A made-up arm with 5 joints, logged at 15 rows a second.
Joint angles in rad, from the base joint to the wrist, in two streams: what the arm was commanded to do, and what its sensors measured. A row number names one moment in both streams.
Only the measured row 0 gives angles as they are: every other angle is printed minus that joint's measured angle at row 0.
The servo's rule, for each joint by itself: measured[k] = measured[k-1] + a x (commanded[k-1-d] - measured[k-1]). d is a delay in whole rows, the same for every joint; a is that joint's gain. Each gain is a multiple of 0.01, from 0.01 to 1. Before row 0 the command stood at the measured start. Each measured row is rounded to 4 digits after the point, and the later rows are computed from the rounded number. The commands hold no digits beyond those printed.
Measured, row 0:
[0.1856 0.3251 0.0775 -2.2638 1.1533]
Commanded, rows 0 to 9:
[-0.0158 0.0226 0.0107 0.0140 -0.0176]
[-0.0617 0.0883 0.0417 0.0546 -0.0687]
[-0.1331 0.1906 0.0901 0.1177 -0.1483]
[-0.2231 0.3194 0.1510 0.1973 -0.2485]
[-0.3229 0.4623 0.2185 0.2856 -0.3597]
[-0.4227 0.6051 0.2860 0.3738 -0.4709]
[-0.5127 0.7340 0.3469 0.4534 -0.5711]
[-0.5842 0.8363 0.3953 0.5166 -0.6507]
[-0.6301 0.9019 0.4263 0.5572 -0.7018]
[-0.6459 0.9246 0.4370 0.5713 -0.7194]
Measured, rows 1 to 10:
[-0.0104 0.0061 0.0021 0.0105 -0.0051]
[-0.0443 0.0283 0.0100 0.0436 -0.0235]
[-0.1029 0.0721 0.0260 0.0992 -0.0597]
[-0.1822 0.1389 0.0510 0.1728 -0.1145]
[-0.2751 0.2262 0.0845 0.2574 -0.1856]
[-0.3725 0.3285 0.1248 0.3447 -0.2683]
[-0.4650 0.4380 0.1692 0.4262 -0.3561]
[-0.5437 0.5455 0.2144 0.4940 -0.4415]
[-0.6007 0.6417 0.2568 0.5414 -0.5170]
[-0.6305 0.7181 0.2928 0.5638 -0.5757]
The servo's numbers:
d 0
a 0.66 0.27 0.20 0.75 0.29

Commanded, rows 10 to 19:
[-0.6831 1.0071 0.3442 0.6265 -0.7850]
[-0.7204 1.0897 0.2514 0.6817 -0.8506]
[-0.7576 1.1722 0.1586 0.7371 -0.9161]
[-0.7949 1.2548 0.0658 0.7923 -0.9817]
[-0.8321 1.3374 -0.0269 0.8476 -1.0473]
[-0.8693 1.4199 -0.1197 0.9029 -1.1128]
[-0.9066 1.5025 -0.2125 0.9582 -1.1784]
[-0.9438 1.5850 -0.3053 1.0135 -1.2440]
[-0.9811 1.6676 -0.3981 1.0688 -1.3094]
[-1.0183 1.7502 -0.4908 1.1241 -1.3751]
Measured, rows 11 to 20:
[-0.6652 0.7961 0.3031 0.6108 -0.6364]
[-0.7016 0.8754 0.2928 0.6640 -0.6985]
[-0.7386 0.9555 0.2660 0.7188 -0.7616]
[-0.7758 1.0363 0.2260 0.7739 -0.8254]
[-0.8130 1.1176 0.1754 0.8292 -0.8898]
[-0.8502 1.1992 0.1164 0.8845 -0.9545]
[-0.8874 1.2811 0.0506 0.9398 -1.0194]
[-0.9246 1.3632 -0.0206 0.9951 -1.0845]
[-0.9619 1.4454 -0.0961 1.0504 -1.1497]
[-0.9991 1.5277 -0.1750 1.1057 -1.2151]

